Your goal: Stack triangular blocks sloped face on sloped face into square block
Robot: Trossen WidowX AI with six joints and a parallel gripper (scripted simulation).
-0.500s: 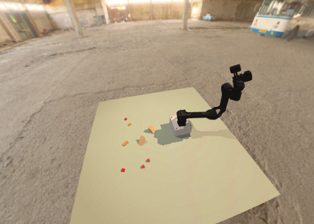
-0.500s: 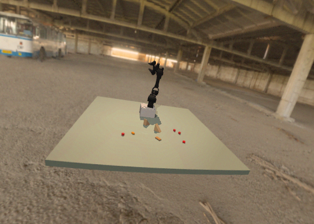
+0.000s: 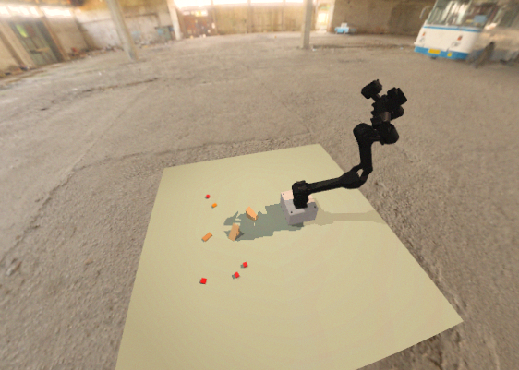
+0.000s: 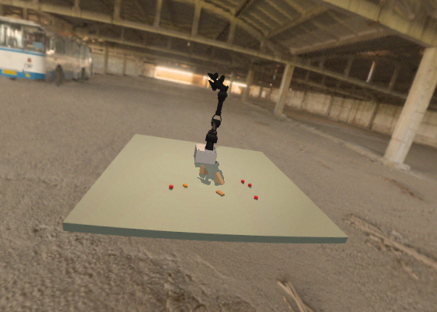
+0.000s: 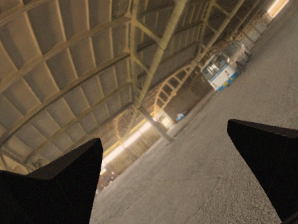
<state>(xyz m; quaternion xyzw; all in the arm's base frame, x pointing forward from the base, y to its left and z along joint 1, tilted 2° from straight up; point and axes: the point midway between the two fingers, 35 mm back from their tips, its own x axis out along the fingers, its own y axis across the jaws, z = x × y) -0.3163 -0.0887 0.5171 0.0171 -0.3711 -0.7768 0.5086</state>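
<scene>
My gripper tip is 820 mm short of the flat brown piece, 170 mm to the right of it and 640 mm above it. Also, from my gripper tip: orange piece 800 mm ahead, 40 mm to the right, 640 mm below.
</scene>
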